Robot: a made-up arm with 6 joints.
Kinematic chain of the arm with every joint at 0, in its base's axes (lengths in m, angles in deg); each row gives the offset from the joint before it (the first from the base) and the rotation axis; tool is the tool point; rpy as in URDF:
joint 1: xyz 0.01 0 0.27 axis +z
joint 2: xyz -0.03 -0.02 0 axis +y
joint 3: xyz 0.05 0 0.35 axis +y
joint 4: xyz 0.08 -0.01 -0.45 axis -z
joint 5: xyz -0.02 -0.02 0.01 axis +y
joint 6: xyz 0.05 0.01 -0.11 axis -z
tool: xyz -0.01 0 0.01 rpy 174.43 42.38 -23.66
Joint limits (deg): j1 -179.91..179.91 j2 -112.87..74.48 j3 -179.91..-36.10 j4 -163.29..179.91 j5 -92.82..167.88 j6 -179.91..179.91
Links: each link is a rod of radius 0.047 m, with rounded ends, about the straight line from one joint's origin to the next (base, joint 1, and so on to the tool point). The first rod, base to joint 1, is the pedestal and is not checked.
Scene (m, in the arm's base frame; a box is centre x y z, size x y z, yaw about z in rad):
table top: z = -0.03
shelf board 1: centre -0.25 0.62 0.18 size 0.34 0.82 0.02 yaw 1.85
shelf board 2: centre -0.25 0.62 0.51 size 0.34 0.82 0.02 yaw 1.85
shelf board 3: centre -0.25 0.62 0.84 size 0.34 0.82 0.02 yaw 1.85
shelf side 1: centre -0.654 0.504 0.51 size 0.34 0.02 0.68 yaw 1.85
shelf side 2: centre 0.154 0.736 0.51 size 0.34 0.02 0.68 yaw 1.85
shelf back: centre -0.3 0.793 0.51 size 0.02 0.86 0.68 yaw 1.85
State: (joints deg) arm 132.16 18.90 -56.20 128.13 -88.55 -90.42
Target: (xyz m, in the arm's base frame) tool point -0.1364 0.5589 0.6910
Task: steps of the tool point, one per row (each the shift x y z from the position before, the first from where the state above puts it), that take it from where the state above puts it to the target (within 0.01 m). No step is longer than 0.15 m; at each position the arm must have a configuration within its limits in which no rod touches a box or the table.
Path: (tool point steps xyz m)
1: -0.0495 -0.0187 0.1189
2: -0.0171 -0.0458 0.1250
3: 0.0253 -0.0609 0.1196
4: 0.0712 -0.0601 0.1018
5: -0.0167 0.0787 -0.0075
6: 0.0142 0.0931 -0.0182
7: 0.0511 0.0953 -0.0288
8: 0.0893 0.0828 -0.0396
9: -0.0568 0.0342 0.0192
10: -0.0631 0.0241 0.0193

